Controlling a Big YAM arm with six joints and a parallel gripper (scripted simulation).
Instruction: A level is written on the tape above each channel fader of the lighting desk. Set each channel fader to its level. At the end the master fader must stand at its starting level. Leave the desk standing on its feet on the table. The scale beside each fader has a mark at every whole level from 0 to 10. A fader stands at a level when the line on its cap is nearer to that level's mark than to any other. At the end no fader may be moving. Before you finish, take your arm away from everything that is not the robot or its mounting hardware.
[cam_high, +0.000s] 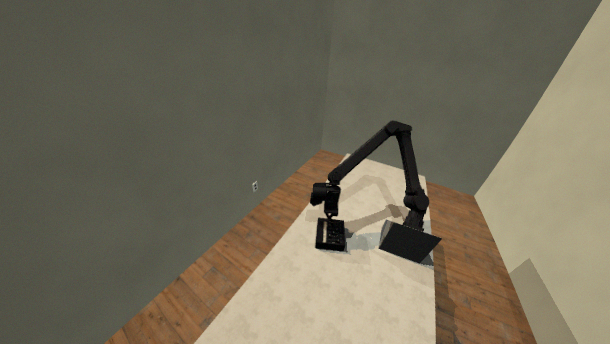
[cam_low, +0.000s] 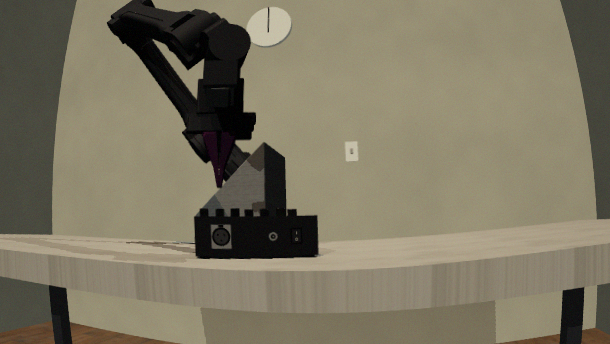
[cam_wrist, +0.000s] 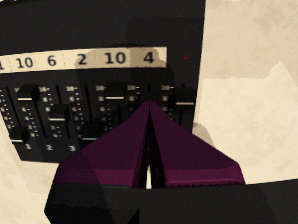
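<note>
My gripper is now 4 cm above the channel 6 fader, 2 cm past it and 1 cm to the left of it. Round my hand: master fader 4 cm below, 3 cm to the right; then channel 5 fader 4 cm below, 2 cm to the left, 2 cm behind; then channel 4 fader 6 cm behind, 4 cm below, 2 cm to the left.
</note>
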